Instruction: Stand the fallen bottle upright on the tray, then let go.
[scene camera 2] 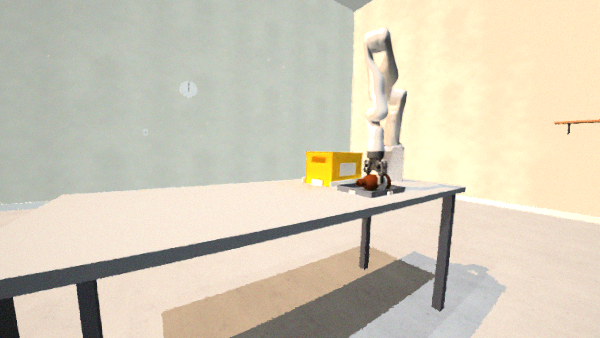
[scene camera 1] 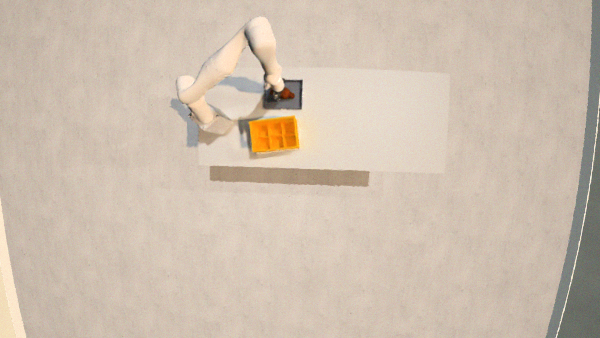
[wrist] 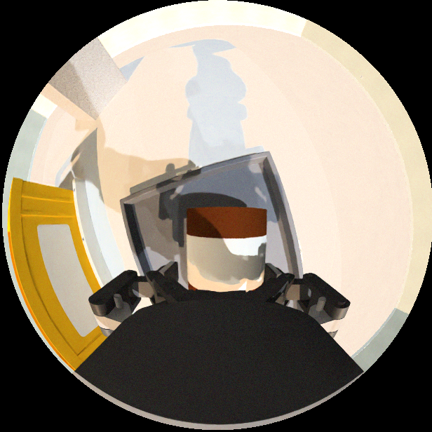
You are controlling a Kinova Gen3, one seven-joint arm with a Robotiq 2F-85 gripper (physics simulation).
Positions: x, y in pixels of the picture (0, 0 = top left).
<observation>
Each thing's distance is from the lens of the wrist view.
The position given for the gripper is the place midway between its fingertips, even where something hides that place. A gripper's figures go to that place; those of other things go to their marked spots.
gripper (wrist: 219, 272): 16 cm
brown bottle (wrist: 226, 246): 11 cm
</observation>
